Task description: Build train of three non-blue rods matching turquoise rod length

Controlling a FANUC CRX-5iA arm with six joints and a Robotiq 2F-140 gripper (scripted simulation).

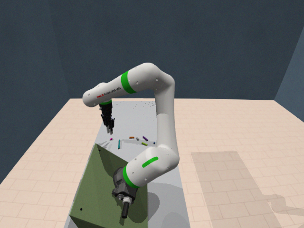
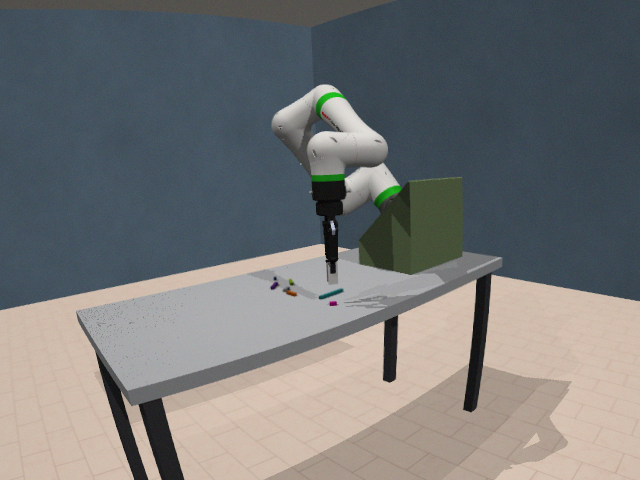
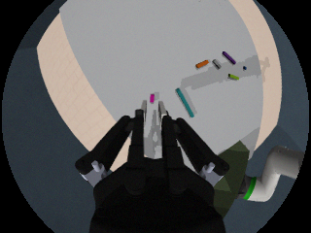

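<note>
My hand is 100 mm above the magenta rod. From my hand the other things lie so: orange rod 170 mm to the right, 100 mm below, 40 mm ahead; then grey rod 220 mm to the right, 100 mm below, 20 mm ahead; then turquoise rod 100 mm below, 80 mm to the right, 50 mm behind.
</note>
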